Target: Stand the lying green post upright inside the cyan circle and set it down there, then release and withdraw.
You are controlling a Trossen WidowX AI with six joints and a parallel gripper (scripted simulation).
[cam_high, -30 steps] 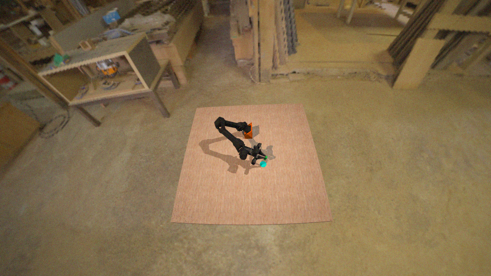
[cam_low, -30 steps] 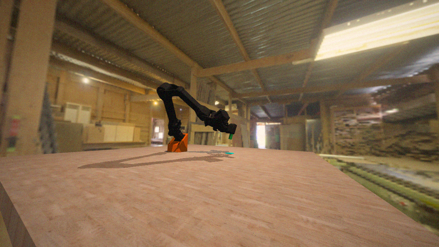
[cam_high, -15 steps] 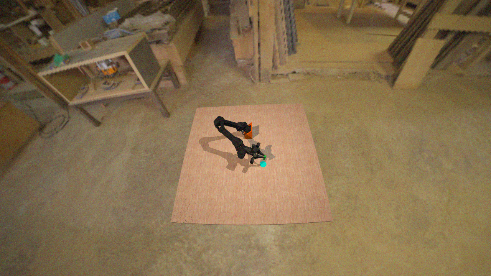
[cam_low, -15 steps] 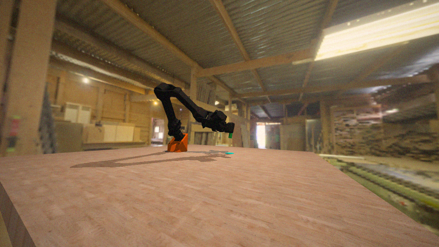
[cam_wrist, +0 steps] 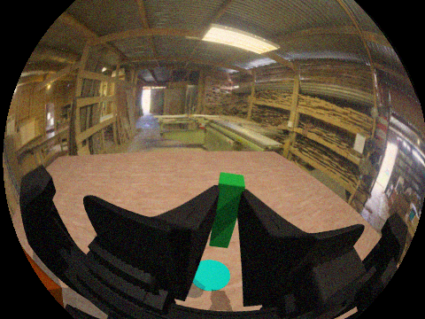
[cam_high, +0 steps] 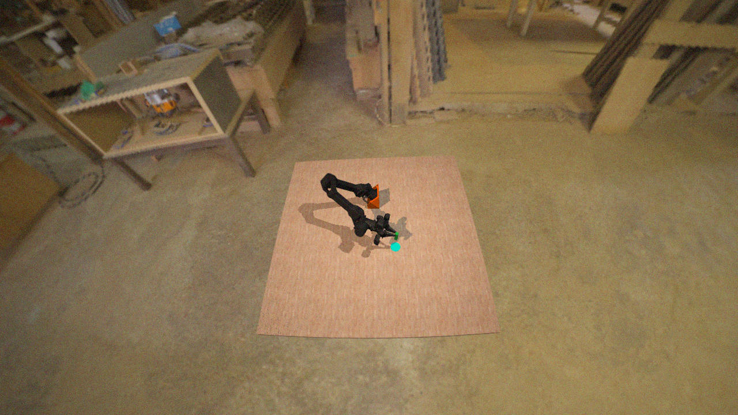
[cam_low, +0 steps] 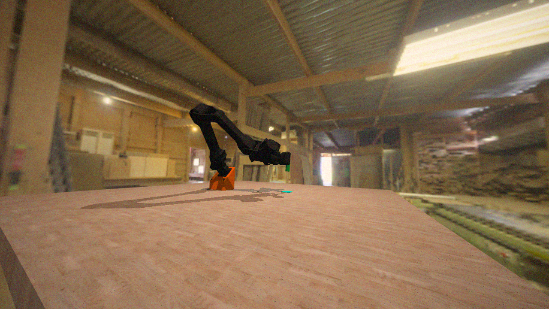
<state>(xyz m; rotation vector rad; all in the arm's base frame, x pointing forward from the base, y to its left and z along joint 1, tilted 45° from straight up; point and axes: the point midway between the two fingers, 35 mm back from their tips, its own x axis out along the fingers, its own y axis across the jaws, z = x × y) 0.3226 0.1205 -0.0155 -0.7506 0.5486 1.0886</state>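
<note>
Now: the cyan circle 16 cm below my gripper tip. From my gripper tip the other things lie so: green post: 2 cm below.
</note>
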